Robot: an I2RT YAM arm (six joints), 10 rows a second.
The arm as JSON. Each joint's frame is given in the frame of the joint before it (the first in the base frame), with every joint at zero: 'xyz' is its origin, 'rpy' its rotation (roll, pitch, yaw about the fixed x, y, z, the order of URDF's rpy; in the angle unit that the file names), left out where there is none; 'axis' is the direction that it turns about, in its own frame. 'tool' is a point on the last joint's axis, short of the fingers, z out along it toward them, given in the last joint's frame.
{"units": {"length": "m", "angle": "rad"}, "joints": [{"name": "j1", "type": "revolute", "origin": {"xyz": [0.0, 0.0, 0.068], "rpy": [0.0, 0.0, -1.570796]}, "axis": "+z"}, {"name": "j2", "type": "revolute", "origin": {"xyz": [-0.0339, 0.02, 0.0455], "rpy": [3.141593, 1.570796, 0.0]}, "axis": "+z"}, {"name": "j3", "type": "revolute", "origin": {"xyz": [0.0, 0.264, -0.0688], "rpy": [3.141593, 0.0, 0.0]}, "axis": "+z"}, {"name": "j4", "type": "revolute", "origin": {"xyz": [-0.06, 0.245, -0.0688]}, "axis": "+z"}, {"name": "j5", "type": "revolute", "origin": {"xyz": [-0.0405, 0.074, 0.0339], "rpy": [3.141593, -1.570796, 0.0]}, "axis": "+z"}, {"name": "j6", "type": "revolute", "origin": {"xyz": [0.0, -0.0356, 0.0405], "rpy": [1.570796, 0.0, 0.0]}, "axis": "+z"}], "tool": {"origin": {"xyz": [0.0, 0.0, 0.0], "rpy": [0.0, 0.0, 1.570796]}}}
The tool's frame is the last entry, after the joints.
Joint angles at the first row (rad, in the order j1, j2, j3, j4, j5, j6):
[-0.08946, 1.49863, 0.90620, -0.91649, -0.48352, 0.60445]
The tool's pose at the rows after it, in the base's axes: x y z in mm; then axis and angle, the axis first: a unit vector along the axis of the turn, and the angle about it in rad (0 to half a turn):
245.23 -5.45 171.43 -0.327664 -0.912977 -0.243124 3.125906
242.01 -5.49 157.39 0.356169 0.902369 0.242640 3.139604
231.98 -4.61 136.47 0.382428 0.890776 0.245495 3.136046
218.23 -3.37 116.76 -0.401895 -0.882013 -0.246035 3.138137
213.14 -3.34 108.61 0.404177 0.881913 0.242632 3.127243
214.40 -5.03 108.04 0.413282 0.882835 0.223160 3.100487
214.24 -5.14 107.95 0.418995 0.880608 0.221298 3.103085
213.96 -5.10 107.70 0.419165 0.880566 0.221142 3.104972
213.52 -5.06 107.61 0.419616 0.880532 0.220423 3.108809
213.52 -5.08 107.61 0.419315 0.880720 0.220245 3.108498
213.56 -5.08 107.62 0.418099 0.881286 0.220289 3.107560
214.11 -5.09 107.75 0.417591 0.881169 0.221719 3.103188
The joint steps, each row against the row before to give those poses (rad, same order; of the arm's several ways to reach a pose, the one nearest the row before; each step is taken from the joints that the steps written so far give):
[0.00040, 0.00000, -0.05759, 0.11367, 0.00534, 0.02443]
[0.00001, 0.00000, -0.06296, 0.09691, 0.01030, 0.07020]
[-0.00002, -0.00001, -0.09727, 0.11786, 0.00038, 0.06407]
[0.00000, 0.00003, -0.09613, 0.09844, -0.00038, 0.04463]
[0.00001, -0.00002, -0.04234, 0.05835, 0.01336, 0.00688]
[-0.00001, -0.00002, -0.00077, 0.01409, 0.04844, 0.01409]
[0.00000, 0.00001, -0.00001, -0.00150, 0.00381, 0.01184]
[0.00001, 0.00041, -0.00075, -0.00074, -0.00037, 0.00001]
[0.00001, 0.00000, -0.00002, -0.00418, 0.00000, 0.00000]
[-0.00004, -0.00001, 0.00002, -0.00005, 0.00037, -0.00080]
[0.00002, -0.00001, 0.00000, 0.00038, 0.00000, -0.00265]
[0.00000, -0.00004, -0.00002, 0.00533, -0.00114, 0.00039]

